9 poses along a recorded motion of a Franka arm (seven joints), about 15 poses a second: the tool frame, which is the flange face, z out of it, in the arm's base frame.
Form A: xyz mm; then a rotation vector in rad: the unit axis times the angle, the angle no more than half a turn.
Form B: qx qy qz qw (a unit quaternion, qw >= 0); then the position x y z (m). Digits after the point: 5 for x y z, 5 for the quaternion.
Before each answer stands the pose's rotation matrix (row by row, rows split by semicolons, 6 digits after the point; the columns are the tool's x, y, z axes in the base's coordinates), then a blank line. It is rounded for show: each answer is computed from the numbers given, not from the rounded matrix.
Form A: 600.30 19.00 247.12 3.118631 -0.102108 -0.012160
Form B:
0.997828 -0.065321 -0.008485; -0.065487 -0.997632 -0.020999; -0.007093 0.021509 -0.999743

0.99940 -0.03272 -0.00390 0.01063 0.60030 0.01900 0.24712
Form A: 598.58 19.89 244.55 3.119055 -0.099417 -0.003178
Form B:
0.997968 -0.063655 -0.002703; -0.063698 -0.997751 -0.020875; -0.001368 0.021005 -0.999778

0.99944 -0.03186 -0.00102 0.01048 0.59858 0.01989 0.24455
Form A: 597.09 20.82 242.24 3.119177 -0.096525 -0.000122
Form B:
0.998087 -0.061825 -0.000725; -0.061826 -0.997868 -0.020909; 0.000569 0.020913 -0.999781

0.99947 -0.03093 -0.00004 0.01046 0.59709 0.02082 0.24224
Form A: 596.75 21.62 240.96 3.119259 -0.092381 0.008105
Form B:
0.998234 -0.059228 0.004571; -0.059119 -0.998028 -0.021098; 0.005812 0.020791 -0.999767

0.99950 -0.02960 0.00260 0.01048 0.59675 0.02162 0.24096
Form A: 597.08 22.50 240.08 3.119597 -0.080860 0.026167
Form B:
0.998517 -0.051971 0.016222; -0.051621 -0.998440 -0.021263; 0.017302 0.020394 -0.999642

0.99957 -0.02591 0.00838 0.01042 0.59708 0.02250 0.24008
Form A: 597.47 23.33 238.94 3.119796 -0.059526 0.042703
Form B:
0.998898 -0.038421 0.026958; -0.037849 -0.999053 -0.021451; 0.027757 0.020407 -0.999406

0.99967 -0.01907 0.01368 0.01047 0.59747 0.02333 0.23894
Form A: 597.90 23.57 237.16 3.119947 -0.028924 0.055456
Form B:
0.999197 -0.018905 0.035336; -0.018158 -0.999607 -0.021342; 0.035726 0.020684 -0.999148

0.99974 -0.00927 0.01777 0.01051 0.59790 0.02357 0.23716
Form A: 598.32 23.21 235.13 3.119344 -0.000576 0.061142
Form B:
0.999232 -0.000793 0.039178; 0.000055 -0.999766 -0.021651; 0.039186 0.021636 -0.998998

0.99975 -0.00018 0.01960 0.01082 0.59832 0.02321 0.23513
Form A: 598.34 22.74 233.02 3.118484 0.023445 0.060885
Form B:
0.999125 0.014590 0.039194; 0.015465 -0.999636 -0.022126; 0.038857 0.022713 -0.998987

0.99972 0.00752 0.01952 0.01121 0.59834 0.02274 0.23302
